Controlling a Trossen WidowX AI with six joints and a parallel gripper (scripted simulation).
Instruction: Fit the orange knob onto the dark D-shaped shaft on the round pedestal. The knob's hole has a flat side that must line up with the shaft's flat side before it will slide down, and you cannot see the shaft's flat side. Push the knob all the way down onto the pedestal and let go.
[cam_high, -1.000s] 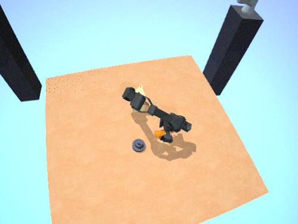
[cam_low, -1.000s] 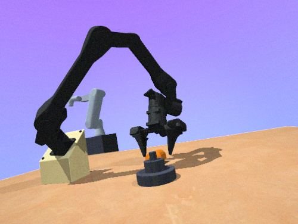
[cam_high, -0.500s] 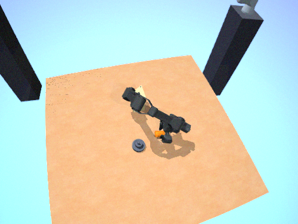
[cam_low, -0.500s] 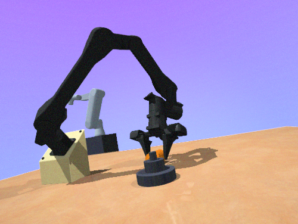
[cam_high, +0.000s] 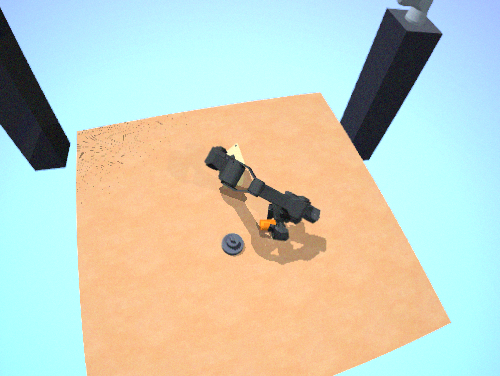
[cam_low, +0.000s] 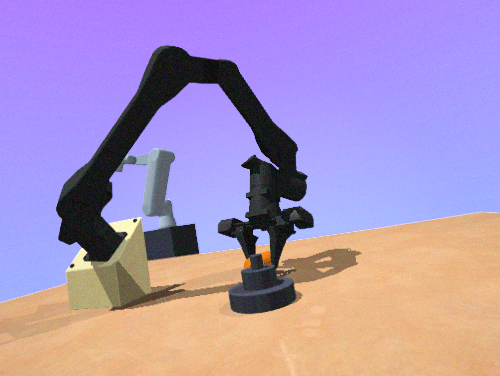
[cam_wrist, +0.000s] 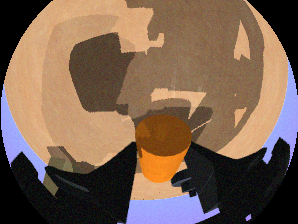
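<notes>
The dark round pedestal lies 6 cm ahead of my gripper tip, 15 cm to the right of it and 2 cm above it. Also, from my gripper tip: orange knob (1 cm above).
</notes>
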